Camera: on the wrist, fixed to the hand. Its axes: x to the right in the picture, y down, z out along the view.
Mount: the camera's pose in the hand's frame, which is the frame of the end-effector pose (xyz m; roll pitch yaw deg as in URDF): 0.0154 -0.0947 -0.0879 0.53 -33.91 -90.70
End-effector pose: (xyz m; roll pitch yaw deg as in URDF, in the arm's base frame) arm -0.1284 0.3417 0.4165 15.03 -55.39 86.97
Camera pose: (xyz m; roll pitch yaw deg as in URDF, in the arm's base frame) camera -0.0546 0.4368 0.3670 57.05 -10.11 -19.07
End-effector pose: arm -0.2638 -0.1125 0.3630 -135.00 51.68 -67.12
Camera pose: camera -0.2163 -0.2128 0.4310 -127.70 -7.31 14.50
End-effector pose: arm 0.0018 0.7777 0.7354 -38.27 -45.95 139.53
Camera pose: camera 0.0716 0.8875 0.7393 73.79 -40.89 -16.59
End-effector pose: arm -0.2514 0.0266 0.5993 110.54 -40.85 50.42
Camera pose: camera -0.3089 0.1384 0.5656 75.00 47.95 30.22
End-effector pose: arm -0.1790 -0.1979 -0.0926 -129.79 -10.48 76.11
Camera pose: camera -0.1743 -0.2076 0.0371 169.07 -15.91 169.75
